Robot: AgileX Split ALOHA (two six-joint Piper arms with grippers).
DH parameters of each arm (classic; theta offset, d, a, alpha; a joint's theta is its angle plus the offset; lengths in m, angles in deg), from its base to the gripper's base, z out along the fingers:
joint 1: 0 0.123 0 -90
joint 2: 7.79 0 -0.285 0
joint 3: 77.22 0 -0.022 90
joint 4: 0 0.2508 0 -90
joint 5: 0 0 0.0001 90
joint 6: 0 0.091 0 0
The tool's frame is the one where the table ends.
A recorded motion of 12 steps. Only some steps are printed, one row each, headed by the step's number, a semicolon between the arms.
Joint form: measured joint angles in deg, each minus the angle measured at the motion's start. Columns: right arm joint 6, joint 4, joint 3, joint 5, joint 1, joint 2; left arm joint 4, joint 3, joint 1, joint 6, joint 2, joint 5.
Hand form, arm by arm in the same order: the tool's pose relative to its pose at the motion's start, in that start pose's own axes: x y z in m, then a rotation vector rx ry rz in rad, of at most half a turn. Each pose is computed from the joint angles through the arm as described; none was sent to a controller.
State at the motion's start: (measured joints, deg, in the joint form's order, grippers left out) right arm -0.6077 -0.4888 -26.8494 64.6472 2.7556 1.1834; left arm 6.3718 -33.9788 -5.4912 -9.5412 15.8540 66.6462
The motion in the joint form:
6: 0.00 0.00 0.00 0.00 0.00 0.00; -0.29 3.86 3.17 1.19 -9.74 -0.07
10: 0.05 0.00 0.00 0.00 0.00 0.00; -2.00 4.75 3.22 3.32 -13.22 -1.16
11: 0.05 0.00 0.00 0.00 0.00 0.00; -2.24 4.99 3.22 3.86 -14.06 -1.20
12: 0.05 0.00 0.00 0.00 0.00 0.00; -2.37 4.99 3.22 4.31 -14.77 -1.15
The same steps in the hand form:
6: 0.0000 0.0000 0.0000 0.0000 0.0000 0.0000; 0.0278 0.0038 -0.0055 -0.0260 -0.1031 -0.0272
10: 0.0000 0.0000 0.0000 0.0000 0.0000 0.0009; 0.0348 0.0020 -0.0084 0.0049 -0.1635 -0.0040
11: 0.0000 0.0000 0.0000 0.0000 0.0000 0.0009; 0.0369 0.0018 -0.0089 0.0089 -0.1743 0.0034
12: 0.0000 0.0000 0.0000 0.0000 0.0000 0.0009; 0.0383 0.0018 -0.0102 0.0112 -0.1856 0.0096

